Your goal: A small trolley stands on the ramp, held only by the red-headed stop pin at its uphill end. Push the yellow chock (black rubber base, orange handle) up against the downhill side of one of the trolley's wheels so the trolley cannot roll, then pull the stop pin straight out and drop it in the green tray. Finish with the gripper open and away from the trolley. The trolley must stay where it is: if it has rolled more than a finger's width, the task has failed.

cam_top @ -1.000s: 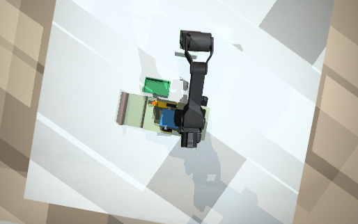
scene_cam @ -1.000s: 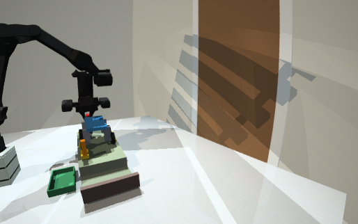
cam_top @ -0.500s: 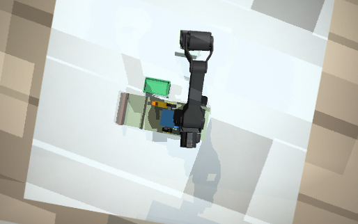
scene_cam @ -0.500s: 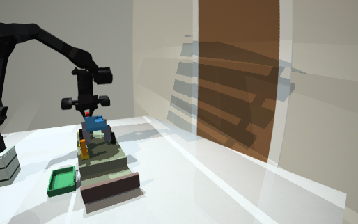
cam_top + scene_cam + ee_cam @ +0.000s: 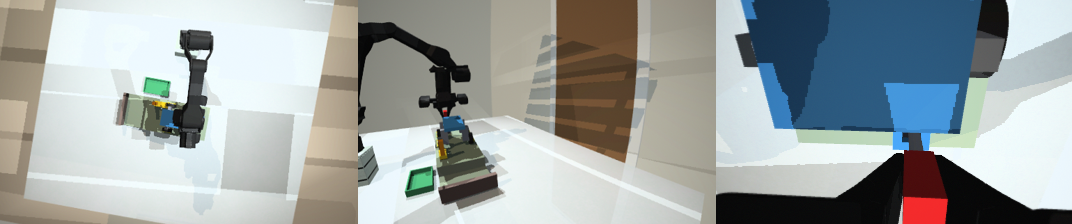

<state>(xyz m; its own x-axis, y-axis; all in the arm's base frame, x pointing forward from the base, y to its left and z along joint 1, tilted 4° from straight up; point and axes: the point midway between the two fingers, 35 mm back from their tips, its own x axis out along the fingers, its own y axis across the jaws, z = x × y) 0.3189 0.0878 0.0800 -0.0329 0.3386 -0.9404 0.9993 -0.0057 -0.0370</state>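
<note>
Right now the green tray is 210 mm to the right of my gripper tip, 150 mm below it and 110 mm behind it. Also, from my gripper tip: red-headed stop pin: right at my gripper tip; then yellow chock: 180 mm to the right, 70 mm below, 30 mm behind; then blue trolley: 90 mm to the right, 40 mm below, 20 mm ahead.
</note>
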